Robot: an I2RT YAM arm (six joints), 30 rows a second.
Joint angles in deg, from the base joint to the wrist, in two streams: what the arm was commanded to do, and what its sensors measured. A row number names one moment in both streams.
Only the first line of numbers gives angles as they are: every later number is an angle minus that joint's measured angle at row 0.
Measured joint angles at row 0:
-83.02, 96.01, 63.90, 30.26, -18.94, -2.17
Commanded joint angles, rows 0 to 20:
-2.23, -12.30, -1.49, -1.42, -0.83, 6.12
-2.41, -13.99, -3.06, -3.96, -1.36, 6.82
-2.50, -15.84, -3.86, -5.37, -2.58, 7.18
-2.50, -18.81, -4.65, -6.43, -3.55, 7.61
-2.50, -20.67, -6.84, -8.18, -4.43, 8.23
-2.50, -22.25, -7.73, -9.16, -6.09, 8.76
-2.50, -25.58, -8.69, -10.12, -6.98, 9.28
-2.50, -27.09, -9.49, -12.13, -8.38, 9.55
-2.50, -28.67, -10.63, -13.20, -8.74, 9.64
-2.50, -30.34, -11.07, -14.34, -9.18, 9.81
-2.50, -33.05, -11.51, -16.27, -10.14, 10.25
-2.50, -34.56, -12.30, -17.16, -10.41, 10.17
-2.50, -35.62, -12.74, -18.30, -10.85, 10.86
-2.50, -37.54, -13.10, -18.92, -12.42, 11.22
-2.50, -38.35, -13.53, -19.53, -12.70, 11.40
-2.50, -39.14, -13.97, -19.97, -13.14, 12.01
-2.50, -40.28, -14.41, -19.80, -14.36, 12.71
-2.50, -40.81, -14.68, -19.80, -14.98, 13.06
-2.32, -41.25, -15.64, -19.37, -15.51, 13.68
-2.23, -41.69, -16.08, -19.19, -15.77, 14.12
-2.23, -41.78, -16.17, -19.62, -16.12, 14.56
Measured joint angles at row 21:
-2.28, -40.11, -15.17, -21.31, -12.41, 11.78
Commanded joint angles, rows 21 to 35:
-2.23, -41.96, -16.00, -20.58, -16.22, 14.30
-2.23, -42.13, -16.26, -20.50, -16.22, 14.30
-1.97, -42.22, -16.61, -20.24, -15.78, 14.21
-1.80, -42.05, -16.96, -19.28, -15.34, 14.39
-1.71, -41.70, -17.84, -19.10, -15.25, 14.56
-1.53, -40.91, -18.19, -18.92, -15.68, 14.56
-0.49, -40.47, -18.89, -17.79, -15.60, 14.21
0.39, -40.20, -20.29, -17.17, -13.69, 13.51
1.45, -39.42, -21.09, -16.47, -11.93, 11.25
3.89, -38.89, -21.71, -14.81, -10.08, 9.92
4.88, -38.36, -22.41, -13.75, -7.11, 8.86
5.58, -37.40, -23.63, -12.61, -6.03, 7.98
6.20, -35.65, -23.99, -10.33, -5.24, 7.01
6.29, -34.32, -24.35, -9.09, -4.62, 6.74
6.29, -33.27, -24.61, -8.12, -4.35, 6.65
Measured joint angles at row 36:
5.96, -35.76, -23.89, -17.03, -9.05, 9.66
